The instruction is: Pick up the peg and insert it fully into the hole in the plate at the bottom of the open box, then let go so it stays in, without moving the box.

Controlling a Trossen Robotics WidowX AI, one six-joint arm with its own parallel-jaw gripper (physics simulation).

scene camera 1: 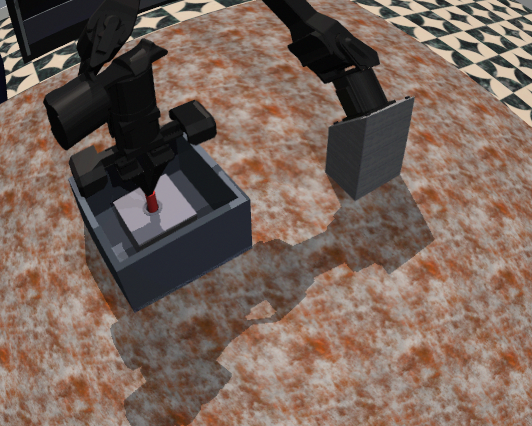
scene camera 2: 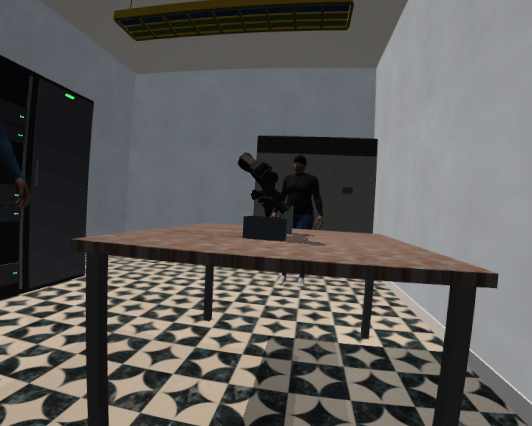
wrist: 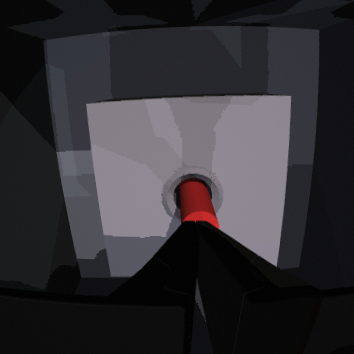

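Seen in the pictures: gripper, fingertip midpoint: (scene camera 1: 148, 193) (wrist: 193, 231); arm's base, link origin: (scene camera 1: 370, 111) (scene camera 2: 286, 211).
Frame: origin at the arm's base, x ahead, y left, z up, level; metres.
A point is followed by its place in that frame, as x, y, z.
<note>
The red peg (scene camera 1: 152, 202) @(0.304, -0.100, -0.051) (wrist: 196, 200) @(0.301, -0.113, -0.048) stands in the hole of the pale plate (scene camera 1: 175, 212) @(0.283, -0.078, -0.069) (wrist: 250, 150) @(0.273, -0.125, -0.069), with its upper part sticking out above the plate. The plate lies at the bottom of the dark blue-grey open box (scene camera 1: 192, 257) @(0.305, -0.012, -0.078) (scene camera 2: 264, 228) @(0.397, -0.115, -0.077). My gripper (scene camera 1: 151, 193) @(0.304, -0.105, -0.038) (wrist: 193, 231) @(0.304, -0.105, -0.038) is shut with nothing between its fingers. Its closed tips are at the peg's top end, over it in scene camera 1 and overlapping its near edge in the wrist view. Whether they touch the peg is hard to tell. The peg's lower part is hidden in the hole.
The box walls rise around the plate and the fingers. A grey block-shaped piece (scene camera 1: 382, 150) @(0.008, 0.037, -0.045) stands on the mottled table (scene camera 1: 325, 375) @(0.279, 0.204, -0.127) (scene camera 2: 350, 246) @(0.477, 0.250, -0.127), right of the box in scene camera 1, with a black arm segment (scene camera 1: 362, 92) @(0.015, -0.006, 0.039) above it. A person (scene camera 2: 301, 192) stands behind the table.
</note>
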